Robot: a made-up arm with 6 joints. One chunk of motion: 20 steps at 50 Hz.
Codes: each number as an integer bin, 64 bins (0 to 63) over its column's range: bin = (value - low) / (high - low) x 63, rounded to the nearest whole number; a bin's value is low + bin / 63 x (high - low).
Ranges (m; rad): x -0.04..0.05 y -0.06..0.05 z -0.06..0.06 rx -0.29..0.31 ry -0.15..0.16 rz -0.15..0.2
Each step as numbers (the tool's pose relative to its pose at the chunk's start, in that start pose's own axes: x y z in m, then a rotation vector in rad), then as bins.
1 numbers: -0.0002 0.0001 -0.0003 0.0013 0.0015 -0.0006
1 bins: 28 34 31 31 31 27
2 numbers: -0.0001 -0.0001 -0.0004 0.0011 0.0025 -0.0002
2 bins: 28 34 31 31 31 27
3 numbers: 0.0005 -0.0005 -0.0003 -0.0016 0.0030 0.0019
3 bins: 28 34 31 30 31 27
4 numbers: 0.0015 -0.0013 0.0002 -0.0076 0.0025 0.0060
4 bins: 29 34 32 30 31 28
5 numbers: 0.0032 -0.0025 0.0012 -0.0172 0.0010 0.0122
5 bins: 30 33 32 29 31 29
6 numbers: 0.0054 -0.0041 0.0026 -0.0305 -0.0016 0.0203
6 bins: 32 32 33 27 30 31
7 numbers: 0.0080 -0.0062 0.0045 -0.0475 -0.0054 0.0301
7 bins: 34 31 34 25 29 32
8 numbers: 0.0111 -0.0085 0.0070 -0.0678 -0.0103 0.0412
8 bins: 36 29 35 23 28 34
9 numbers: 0.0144 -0.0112 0.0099 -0.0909 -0.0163 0.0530
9 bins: 38 28 37 21 27 37
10 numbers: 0.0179 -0.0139 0.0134 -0.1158 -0.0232 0.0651
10 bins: 41 26 39 18 26 39
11 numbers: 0.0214 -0.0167 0.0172 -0.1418 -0.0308 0.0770
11 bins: 43 25 41 16 24 41
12 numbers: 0.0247 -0.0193 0.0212 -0.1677 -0.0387 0.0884
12 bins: 45 23 43 13 23 43
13 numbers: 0.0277 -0.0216 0.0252 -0.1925 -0.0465 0.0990
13 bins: 47 22 45 10 21 45
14 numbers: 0.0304 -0.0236 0.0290 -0.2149 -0.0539 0.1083
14 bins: 49 21 47 8 20 46
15 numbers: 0.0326 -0.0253 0.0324 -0.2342 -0.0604 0.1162
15 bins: 51 20 49 6 18 48
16 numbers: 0.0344 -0.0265 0.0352 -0.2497 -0.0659 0.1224
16 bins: 52 19 50 4 17 49
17 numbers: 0.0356 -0.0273 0.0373 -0.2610 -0.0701 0.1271
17 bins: 53 19 51 3 16 50
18 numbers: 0.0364 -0.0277 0.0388 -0.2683 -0.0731 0.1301
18 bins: 53 18 52 2 16 50
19 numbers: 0.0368 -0.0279 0.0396 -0.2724 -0.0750 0.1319
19 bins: 54 18 52 2 15 51
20 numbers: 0.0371 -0.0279 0.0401 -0.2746 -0.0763 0.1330
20 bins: 54 18 53 2 15 51
